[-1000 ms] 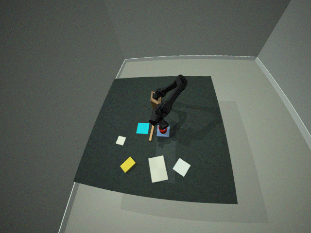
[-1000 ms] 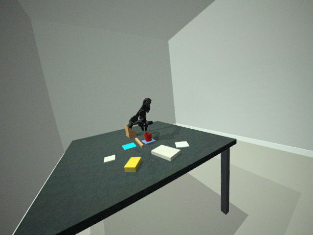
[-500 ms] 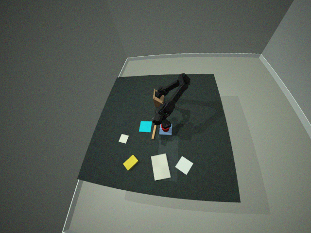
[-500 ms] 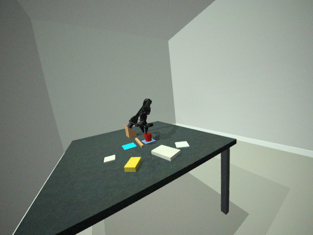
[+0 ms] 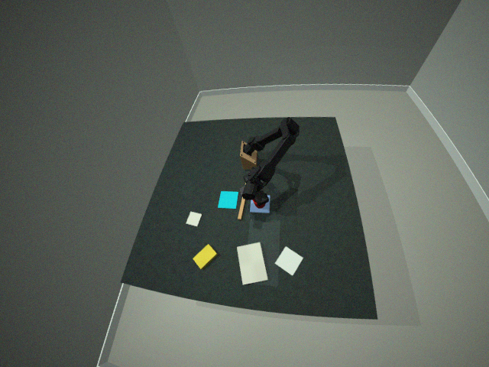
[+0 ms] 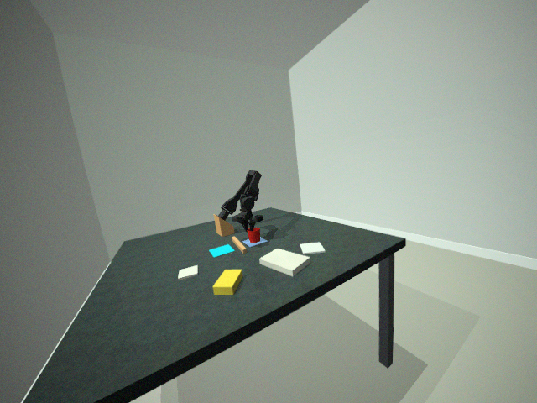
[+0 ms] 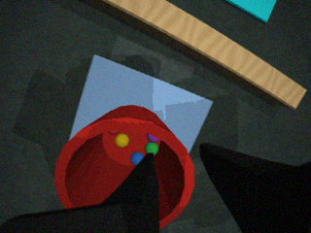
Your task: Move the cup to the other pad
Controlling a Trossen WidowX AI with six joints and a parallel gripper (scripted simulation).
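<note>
The cup is 3 cm ahead of my gripper tip, 2 cm below it and 1 cm to the left of it. Round my gripper tip: wooden bar 8 cm to the right, 5 cm below, 1 cm ahead; cyan pad 18 cm to the right, 6 cm below; yellow block 33 cm ahead, 26 cm to the right, 4 cm below.
</note>
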